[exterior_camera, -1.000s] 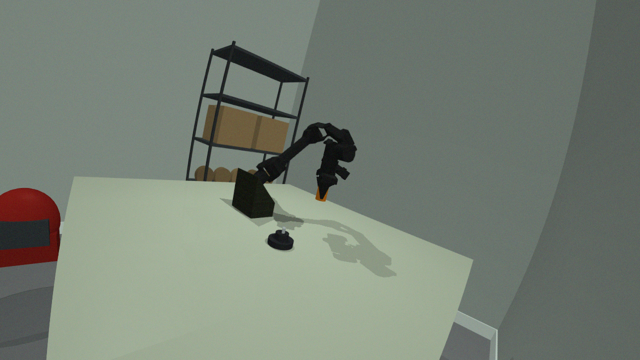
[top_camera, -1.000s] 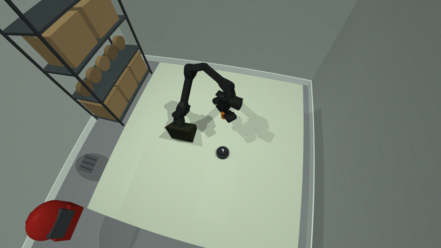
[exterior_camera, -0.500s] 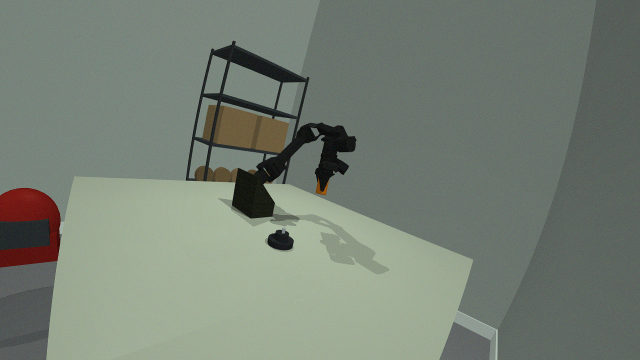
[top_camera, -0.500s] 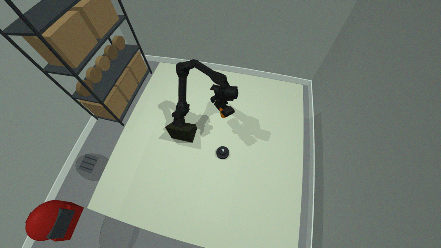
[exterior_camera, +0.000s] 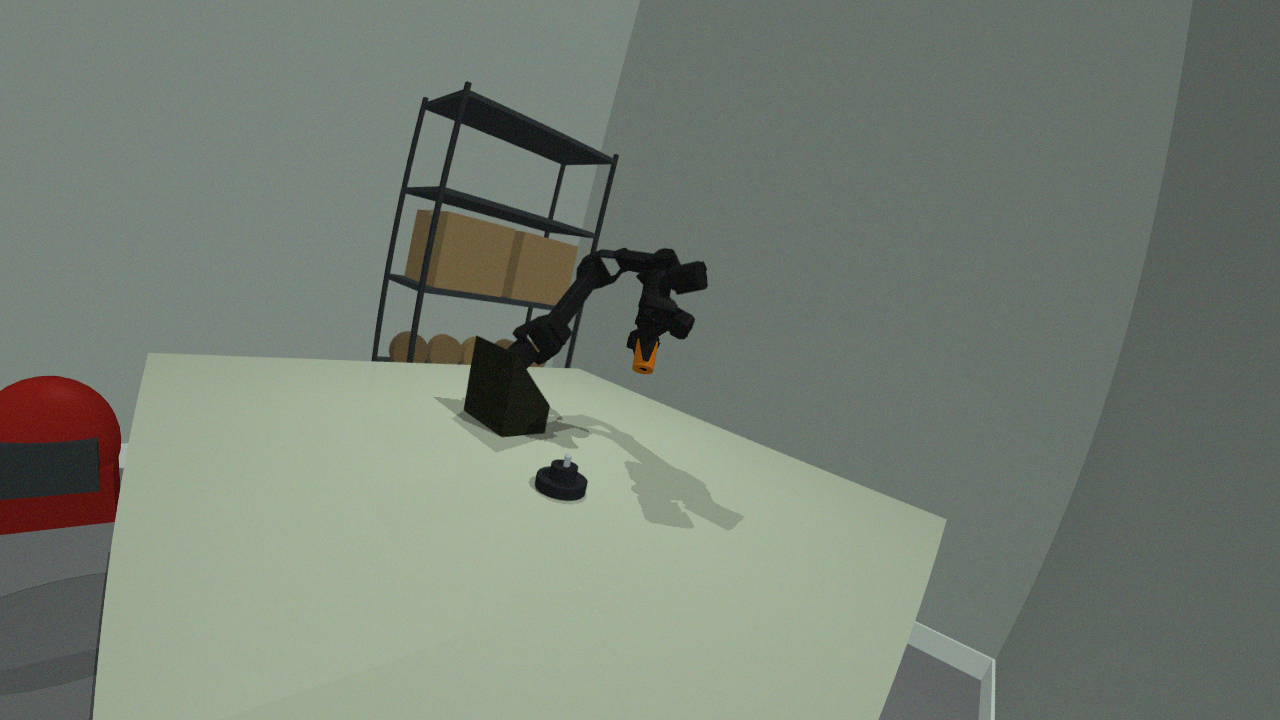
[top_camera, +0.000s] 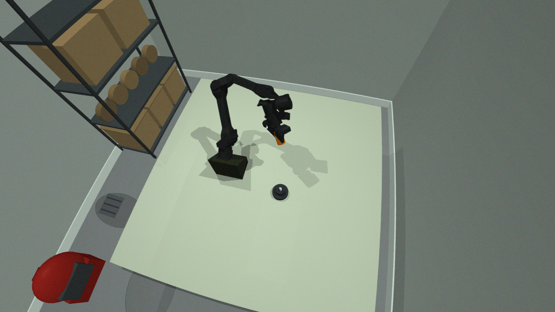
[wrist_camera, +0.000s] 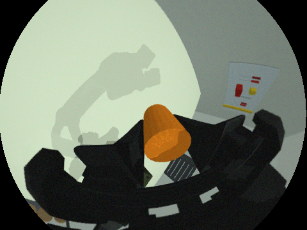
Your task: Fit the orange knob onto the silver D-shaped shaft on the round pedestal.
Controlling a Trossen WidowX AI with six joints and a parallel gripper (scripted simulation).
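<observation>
Now: gripper tip 3 cm below the orange knob, 1 cm to the right of it and 1 cm past it. Also, from my gripper tip: round black pedestal 18 cm to the right, 17 cm below, 5 cm ahead.
</observation>
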